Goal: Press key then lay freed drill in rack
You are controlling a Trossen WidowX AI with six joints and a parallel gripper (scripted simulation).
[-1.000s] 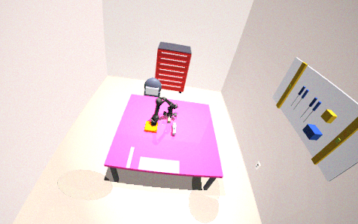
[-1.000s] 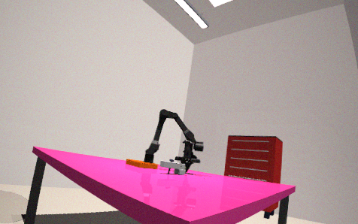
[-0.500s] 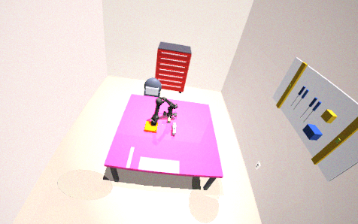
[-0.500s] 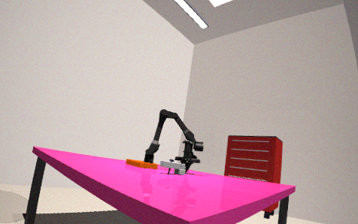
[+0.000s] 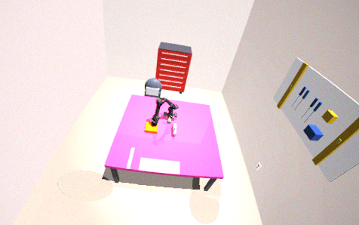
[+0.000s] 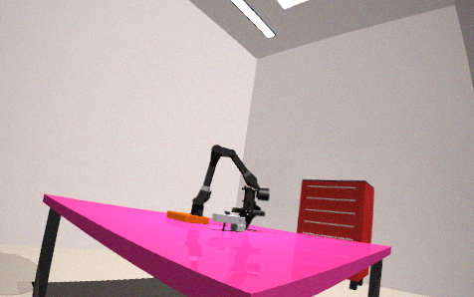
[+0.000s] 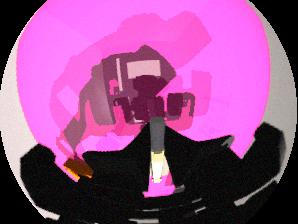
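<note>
My gripper tip is 4 cm to the left of the grey drill and 3 cm below it. From my gripper tip the other things lie so: blue piece 24 cm to the right, 9 cm ahead, 4 cm above.
</note>
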